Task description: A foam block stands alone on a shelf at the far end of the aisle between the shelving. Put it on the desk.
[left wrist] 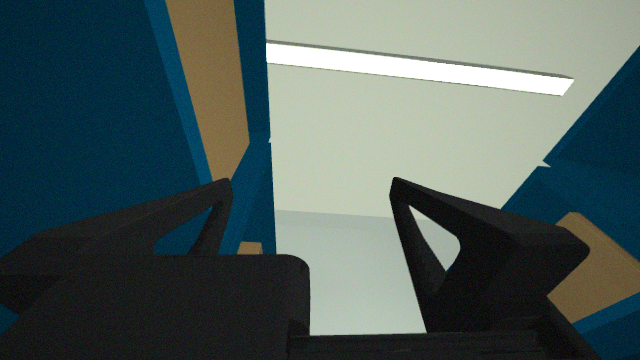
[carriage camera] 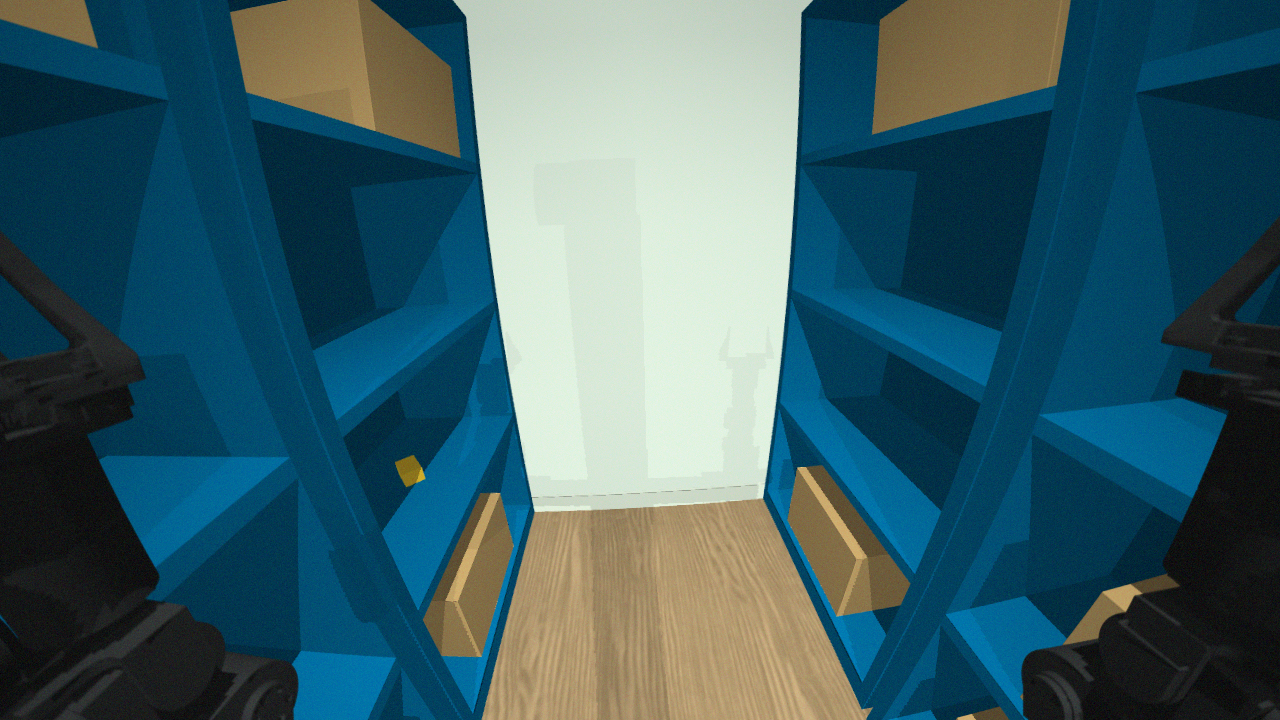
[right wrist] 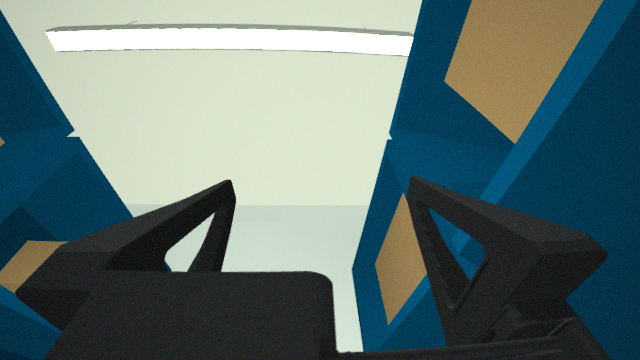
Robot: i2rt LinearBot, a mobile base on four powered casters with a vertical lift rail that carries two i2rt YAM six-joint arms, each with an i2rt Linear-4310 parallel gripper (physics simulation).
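Frame: origin at the left arm's base, x ahead, y left, z up, level; centimetres.
Where they show: left gripper, fingertip midpoint: (left wrist: 311, 186); right gripper, fingertip midpoint: (right wrist: 321, 187).
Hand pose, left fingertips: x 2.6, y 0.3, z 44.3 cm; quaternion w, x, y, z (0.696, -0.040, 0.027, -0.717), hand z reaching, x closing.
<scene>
After its pixels a point has its place.
A small yellow foam block (carriage camera: 409, 471) {x 79.2, y 40.6, z -26.4 cm} stands alone on a lower shelf (carriage camera: 452, 474) {x 84.2, y 29.9, z -30.9 cm} of the far left shelving unit in the carriage view, above a low cardboard box. My left gripper (left wrist: 311, 186) {x 2.6, y 0.3, z 44.3 cm} is open and empty in the left wrist view, its fingers pointing up toward the ceiling. My right gripper (right wrist: 321, 187) {x 3.1, y -63.8, z 44.1 cm} is open and empty in the right wrist view, also pointing upward. In the carriage view the two arms stand at the left and right edges, well short of the block. The desk does not show in these views.
Blue shelving lines both sides of the aisle, with the wooden floor (carriage camera: 662, 617) {x 73.5, y -34.6, z -84.2 cm} between and a pale wall (carriage camera: 707, 250) {x 131.4, y -53.8, z 28.4 cm} at the end. Cardboard boxes stand low at left (carriage camera: 469, 573) {x 63.5, y 20.6, z -50.2 cm} and right (carriage camera: 827, 541) {x 80.1, y -89.4, z -58.3 cm}, and on upper shelves. Both arms are close to the shelving uprights.
</scene>
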